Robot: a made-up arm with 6 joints.
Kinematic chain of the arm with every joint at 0, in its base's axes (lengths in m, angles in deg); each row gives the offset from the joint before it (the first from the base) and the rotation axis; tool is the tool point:
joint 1: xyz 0 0 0.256 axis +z
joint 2: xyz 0 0 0 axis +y
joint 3: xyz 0 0 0.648 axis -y
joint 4: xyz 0 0 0 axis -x
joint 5: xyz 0.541 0 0 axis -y
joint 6: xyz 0 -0.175 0 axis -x
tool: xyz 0 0 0
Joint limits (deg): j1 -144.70..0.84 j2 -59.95..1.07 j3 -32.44..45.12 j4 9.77..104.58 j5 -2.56..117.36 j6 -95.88..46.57
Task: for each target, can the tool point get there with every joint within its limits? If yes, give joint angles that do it. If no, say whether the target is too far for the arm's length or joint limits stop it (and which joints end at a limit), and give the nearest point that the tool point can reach.
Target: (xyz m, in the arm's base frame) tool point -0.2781 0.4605 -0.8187
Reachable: no: joint limits stop it (at a limit: joint 1, joint 2, joint 3, joint 4) | nearest point -0.4911 -0.1364 0.6300 | short by 1.581 m
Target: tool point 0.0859 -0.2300 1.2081
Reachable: yes | joints -41.13 -20.03 4.52 48.14 59.55 24.57
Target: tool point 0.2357 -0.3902 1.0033
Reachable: yes | joints -59.58 -9.10 -16.12 91.87 87.46 22.43
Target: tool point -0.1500 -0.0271 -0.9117
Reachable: no: joint limits stop it (at a limit: joint 1, joint 2, joint 3, joint 4) | nearest point -0.4911 -0.1364 0.6300 | short by 1.583 m
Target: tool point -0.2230 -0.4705 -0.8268
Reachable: no: joint limits stop it (at a limit: joint 2, joint 3, joint 4) | nearest point -0.2183 -0.4605 0.6300 | short by 1.457 m
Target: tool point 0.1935 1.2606 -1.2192
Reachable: no: too far | nearest point 0.1321 0.8605 1.0574 | short by 2.312 m
